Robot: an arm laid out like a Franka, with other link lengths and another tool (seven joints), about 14 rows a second.
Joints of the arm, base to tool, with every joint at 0 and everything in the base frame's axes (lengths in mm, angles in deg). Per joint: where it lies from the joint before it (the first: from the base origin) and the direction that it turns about. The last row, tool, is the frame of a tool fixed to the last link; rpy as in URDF.
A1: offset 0 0 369.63 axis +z
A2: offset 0 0 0 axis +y
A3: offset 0 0 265.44 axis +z
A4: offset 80.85 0 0 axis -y
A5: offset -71.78 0 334.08 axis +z
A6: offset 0 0 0 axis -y
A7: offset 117.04 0 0 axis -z
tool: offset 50 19 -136.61 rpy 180 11 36
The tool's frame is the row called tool.
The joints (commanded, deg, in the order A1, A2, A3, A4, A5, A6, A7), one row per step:
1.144, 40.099, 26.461, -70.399, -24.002, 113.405, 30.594
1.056, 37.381, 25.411, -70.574, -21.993, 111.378, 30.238
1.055, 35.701, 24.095, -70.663, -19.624, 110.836, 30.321
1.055, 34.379, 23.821, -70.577, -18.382, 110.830, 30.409
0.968, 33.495, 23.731, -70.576, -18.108, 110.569, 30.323
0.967, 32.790, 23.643, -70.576, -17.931, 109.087, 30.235
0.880, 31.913, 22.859, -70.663, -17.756, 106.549, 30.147
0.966, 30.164, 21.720, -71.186, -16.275, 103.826, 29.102
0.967, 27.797, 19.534, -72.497, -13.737, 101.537, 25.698
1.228, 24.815, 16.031, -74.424, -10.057, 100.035, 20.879
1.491, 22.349, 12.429, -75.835, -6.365, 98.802, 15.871
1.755, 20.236, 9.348, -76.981, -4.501, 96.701, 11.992
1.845, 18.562, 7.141, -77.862, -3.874, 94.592, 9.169
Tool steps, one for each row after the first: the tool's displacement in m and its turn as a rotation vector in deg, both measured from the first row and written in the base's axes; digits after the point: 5 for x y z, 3 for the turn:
-0.00230, -0.01114, 0.02262, 0.058, 0.078, -1.270
-0.00169, -0.02189, 0.03736, 1.130, -0.071, -3.018
-0.00256, -0.02344, 0.05364, 2.166, -0.953, -3.618
-0.00360, -0.02531, 0.06349, 2.268, -1.493, -3.765
-0.00678, -0.02747, 0.06712, 1.734, -0.806, -3.923
-0.00984, -0.03846, 0.06740, 0.349, 0.706, -4.849
-0.01648, -0.04796, 0.07300, -0.309, 2.499, -5.122
-0.02353, -0.06373, 0.07859, -0.667, 4.524, -4.024
-0.03052, -0.08528, 0.08724, -0.157, 6.163, -2.456
-0.03593, -0.10794, 0.09642, 1.021, 7.368, -0.851
-0.04331, -0.13034, 0.10267, 0.954, 8.885, 0.195
-0.05090, -0.14918, 0.10707, 0.353, 10.324, 0.887

